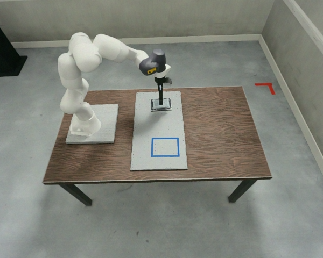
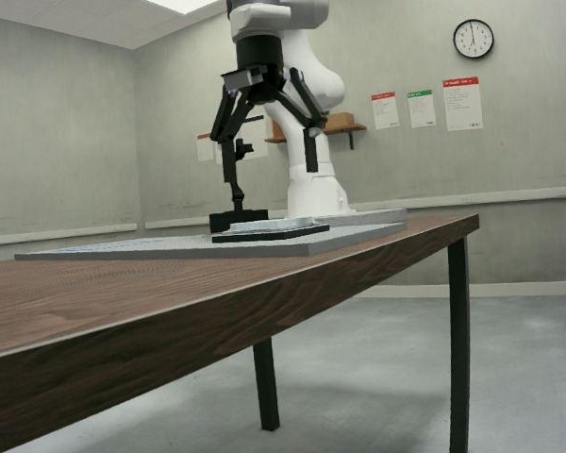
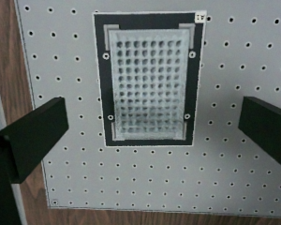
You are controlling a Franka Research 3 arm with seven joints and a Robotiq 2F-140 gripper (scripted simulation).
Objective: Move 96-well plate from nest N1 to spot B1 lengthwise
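The clear 96-well plate is 80 mm below my hand. Also, from my hand: black plate nest 100 mm below.
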